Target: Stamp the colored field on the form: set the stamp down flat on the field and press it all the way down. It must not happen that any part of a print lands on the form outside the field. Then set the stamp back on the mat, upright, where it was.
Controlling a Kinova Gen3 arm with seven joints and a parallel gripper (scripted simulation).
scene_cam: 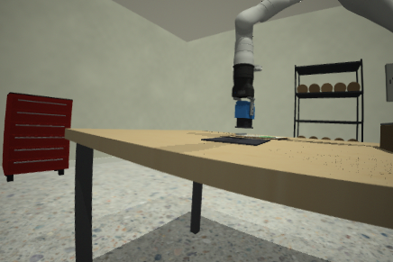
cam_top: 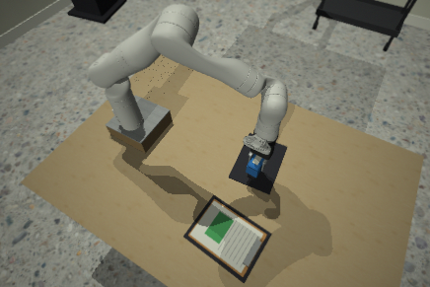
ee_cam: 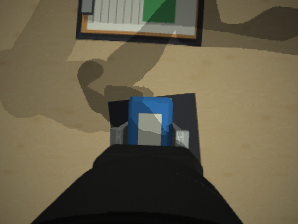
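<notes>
Now: the dark mat 70 mm to the left of my hand and 110 mm below it. Also, from my hand: clipboard: 10 mm ahead, 250 mm to the right, 100 mm below; then blue stamp: 20 mm below.
</notes>
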